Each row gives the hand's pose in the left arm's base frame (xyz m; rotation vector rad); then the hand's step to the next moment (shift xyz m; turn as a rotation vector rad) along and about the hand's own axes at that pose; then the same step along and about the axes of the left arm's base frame.
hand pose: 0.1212 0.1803 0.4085 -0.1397 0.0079 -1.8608
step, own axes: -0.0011 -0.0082 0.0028 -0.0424 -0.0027 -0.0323
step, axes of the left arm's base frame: -0.0072 0.0036 0.0033 0.0062 0.0391 -0.0358
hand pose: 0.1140 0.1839 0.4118 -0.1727 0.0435 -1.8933
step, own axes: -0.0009 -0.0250 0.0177 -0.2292 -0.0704 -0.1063
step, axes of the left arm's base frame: -0.0207 0.0099 0.0203 -0.0092 0.2333 -0.1194
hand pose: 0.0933 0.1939 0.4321 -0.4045 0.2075 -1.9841
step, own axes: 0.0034 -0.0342 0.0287 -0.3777 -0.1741 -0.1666
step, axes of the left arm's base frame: -0.0195 0.0127 0.0383 -0.0608 0.4100 -0.1701
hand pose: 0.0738 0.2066 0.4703 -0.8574 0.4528 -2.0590
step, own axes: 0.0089 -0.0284 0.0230 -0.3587 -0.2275 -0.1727
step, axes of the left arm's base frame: -0.0033 0.0091 0.0363 -0.1032 0.4257 -0.1354
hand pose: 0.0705 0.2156 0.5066 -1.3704 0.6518 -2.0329
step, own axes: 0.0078 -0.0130 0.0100 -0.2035 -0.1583 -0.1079
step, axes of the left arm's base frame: 0.0044 0.0029 0.0174 -0.0738 0.2627 -0.0603
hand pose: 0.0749 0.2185 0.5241 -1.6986 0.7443 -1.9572
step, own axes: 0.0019 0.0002 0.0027 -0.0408 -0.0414 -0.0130
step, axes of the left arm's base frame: 0.0024 -0.0017 0.0016 -0.0061 0.0590 -0.0049
